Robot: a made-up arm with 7 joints. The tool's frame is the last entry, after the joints.
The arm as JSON. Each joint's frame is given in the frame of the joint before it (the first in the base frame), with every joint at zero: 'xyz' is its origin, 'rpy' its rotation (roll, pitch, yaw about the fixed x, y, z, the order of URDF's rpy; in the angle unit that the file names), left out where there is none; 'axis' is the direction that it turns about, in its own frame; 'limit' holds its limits. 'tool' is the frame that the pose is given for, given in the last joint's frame.
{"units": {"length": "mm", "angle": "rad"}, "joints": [
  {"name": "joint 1", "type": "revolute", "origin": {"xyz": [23.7, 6.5, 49.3]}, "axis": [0.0, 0.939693, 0.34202], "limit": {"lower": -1.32, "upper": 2.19}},
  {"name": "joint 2", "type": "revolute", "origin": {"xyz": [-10.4, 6.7, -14.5]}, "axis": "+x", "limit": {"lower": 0.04, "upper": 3.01}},
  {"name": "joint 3", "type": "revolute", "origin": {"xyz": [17.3, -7.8, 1.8]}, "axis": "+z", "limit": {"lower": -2.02, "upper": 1.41}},
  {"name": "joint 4", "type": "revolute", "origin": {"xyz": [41.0, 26.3, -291.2]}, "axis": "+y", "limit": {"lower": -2.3, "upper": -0.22}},
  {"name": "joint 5", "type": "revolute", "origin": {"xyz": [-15.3, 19.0, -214.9]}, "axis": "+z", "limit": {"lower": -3.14, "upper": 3.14}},
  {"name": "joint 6", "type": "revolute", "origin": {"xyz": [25.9, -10.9, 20.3]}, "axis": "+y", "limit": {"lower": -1.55, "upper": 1.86}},
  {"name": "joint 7", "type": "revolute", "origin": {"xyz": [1.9, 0.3, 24.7]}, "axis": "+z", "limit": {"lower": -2.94, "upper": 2.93}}
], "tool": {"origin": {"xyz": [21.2, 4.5, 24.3], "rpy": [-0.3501, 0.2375, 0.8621]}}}
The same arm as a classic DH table. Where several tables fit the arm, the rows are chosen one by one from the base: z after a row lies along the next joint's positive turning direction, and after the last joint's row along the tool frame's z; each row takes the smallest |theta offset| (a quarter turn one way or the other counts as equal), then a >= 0, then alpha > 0; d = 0 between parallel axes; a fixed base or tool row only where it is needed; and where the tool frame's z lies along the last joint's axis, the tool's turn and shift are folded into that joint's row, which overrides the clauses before.
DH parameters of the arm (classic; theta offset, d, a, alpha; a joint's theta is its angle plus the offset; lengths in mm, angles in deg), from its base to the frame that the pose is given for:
base (fixed): 0 46.9 23.7 -70
joint 1: 90 8.3 15.9 90
joint 2: 70 6.9 -7.8 -90
joint 3: -90 -289.4 41 -90
joint 4: 0 45.3 -15.3 90
joint 5: 0 -194.6 25.9 -90
joint 6: 0 -10.6 1.9 90
joint 7: 16.6 52.9 21.6 -24.08
tool (fixed): 35.21 -4.3 0 0
Joint limits (deg, base to tool): -75.63..125.48 2.29..172.46 -115.74..80.79 -131.78..-12.61 -179.91..179.91 -88.81..106.57 -168.45..167.88

